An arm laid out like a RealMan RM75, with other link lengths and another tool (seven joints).
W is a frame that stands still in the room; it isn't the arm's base.
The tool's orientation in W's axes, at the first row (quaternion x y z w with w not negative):
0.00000, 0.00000, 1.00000, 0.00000
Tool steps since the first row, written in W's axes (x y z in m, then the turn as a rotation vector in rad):
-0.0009, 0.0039, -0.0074, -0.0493, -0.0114, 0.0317
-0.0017, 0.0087, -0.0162, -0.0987, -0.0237, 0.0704
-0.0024, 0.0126, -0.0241, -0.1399, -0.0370, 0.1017
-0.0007, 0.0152, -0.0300, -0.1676, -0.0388, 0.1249
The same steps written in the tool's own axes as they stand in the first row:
0.0009, -0.0039, -0.0074, 0.0493, 0.0114, 0.0317
0.0017, -0.0087, -0.0162, 0.0987, 0.0237, 0.0704
0.0024, -0.0126, -0.0241, 0.1399, 0.0370, 0.1017
0.0007, -0.0152, -0.0300, 0.1676, 0.0388, 0.1249

